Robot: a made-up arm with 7 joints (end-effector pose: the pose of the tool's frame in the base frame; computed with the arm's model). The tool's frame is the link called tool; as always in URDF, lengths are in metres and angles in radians. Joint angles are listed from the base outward.
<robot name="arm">
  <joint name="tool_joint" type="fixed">
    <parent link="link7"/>
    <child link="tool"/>
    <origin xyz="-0.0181 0.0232 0.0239" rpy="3.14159 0 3.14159"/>
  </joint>
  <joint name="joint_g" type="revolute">
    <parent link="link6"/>
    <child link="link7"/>
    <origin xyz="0.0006 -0.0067 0.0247" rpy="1.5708 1.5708 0"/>
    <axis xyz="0 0 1"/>
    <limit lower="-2.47" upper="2.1" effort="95" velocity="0.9"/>
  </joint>
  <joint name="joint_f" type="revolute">
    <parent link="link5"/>
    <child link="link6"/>
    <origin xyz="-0.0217 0.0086 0.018" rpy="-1.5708 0 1.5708"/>
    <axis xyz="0 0 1"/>
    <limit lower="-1.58" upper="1.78" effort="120" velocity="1.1"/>
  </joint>
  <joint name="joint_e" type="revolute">
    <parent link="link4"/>
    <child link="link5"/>
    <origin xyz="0.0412 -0.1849 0.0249" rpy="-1.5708 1.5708 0"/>
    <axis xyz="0 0 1"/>
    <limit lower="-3.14" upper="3.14" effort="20" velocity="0.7"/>
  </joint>
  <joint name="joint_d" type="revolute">
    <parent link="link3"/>
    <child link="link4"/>
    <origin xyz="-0.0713 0.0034 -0.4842" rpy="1.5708 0 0"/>
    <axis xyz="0 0 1"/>
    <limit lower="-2.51" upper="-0.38" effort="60" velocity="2.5"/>
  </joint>
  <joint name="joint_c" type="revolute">
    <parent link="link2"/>
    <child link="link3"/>
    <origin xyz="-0.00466 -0.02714 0.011" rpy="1.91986 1.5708 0"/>
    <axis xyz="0 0 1"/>
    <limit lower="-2" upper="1.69" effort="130" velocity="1.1"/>
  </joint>
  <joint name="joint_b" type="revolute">
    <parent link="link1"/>
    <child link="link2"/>
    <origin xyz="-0.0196 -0.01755 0.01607" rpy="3.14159 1.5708 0"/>
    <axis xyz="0 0 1"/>
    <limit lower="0.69" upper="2.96" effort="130" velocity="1.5"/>
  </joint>
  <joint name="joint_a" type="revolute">
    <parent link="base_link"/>
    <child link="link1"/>
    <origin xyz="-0.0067 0.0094 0.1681" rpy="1.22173 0 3.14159"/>
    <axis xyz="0 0 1"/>
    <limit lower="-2.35" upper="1.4" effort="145" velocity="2.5"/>
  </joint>
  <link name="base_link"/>
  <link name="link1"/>
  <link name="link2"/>
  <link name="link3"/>
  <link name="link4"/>
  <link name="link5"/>
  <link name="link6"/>
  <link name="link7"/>
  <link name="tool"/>
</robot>
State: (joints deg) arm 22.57 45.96 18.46 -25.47 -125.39 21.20 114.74
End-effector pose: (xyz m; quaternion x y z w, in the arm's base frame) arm -0.0549 0.4676 -0.2394 -0.6223 -0.5229 -0.4790 0.3314
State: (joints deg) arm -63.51 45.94 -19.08 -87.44 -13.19 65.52 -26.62
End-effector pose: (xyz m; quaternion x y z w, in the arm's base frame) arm 0.5097 0.1605 0.2936 -0.6059 -0.2005 -0.7638 0.0971
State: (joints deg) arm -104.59 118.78 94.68 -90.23 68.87 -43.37 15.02
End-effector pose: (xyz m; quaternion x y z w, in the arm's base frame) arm -0.2503 0.5526 0.2616 -0.5881 -0.7779 0.1508 0.1619
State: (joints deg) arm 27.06 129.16 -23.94 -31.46 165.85 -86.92 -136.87
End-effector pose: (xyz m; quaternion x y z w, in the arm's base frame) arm 0.1906 0.5749 0.4165 0.0685 -0.1022 -0.5860 0.8009
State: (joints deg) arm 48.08 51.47 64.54 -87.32 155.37 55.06 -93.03
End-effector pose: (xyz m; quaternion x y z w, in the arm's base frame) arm -0.2147 0.5818 0.0172 0.5478 0.3830 0.5765 0.4700
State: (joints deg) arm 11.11 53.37 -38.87 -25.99 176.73 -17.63 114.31
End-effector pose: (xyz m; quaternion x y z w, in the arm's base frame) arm -0.0226 0.4465 -0.2941 -0.8942 0.1742 0.1032 0.3992
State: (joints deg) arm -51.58 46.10 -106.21 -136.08 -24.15 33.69 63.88
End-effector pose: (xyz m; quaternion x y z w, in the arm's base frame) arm 0.3568 0.0866 -0.0238 0.8620 0.0091 0.0706 0.5020
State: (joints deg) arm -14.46 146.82 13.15 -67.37 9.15 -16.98 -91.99
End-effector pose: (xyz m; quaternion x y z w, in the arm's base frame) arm 0.0930 0.2414 0.6844 -0.0898 0.5166 -0.3749 0.7645
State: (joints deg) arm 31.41 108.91 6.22 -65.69 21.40 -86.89 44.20
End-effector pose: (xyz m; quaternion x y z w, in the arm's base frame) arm 0.2013 0.6098 0.3376 0.7516 0.0076 0.3631 0.5506
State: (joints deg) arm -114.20 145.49 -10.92 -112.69 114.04 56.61 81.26
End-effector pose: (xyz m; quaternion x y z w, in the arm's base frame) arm -0.3482 0.3855 0.4612 0.2269 0.3955 0.2800 0.8448
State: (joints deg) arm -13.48 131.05 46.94 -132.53 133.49 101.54 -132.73
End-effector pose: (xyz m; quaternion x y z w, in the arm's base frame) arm 0.0892 0.1870 0.6049 -0.6002 0.7636 0.0215 0.2371
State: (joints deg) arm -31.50 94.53 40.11 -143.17 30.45 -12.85 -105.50
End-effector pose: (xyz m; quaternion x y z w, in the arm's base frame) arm 0.1013 0.3667 0.3999 0.2966 0.4937 -0.7373 0.3530
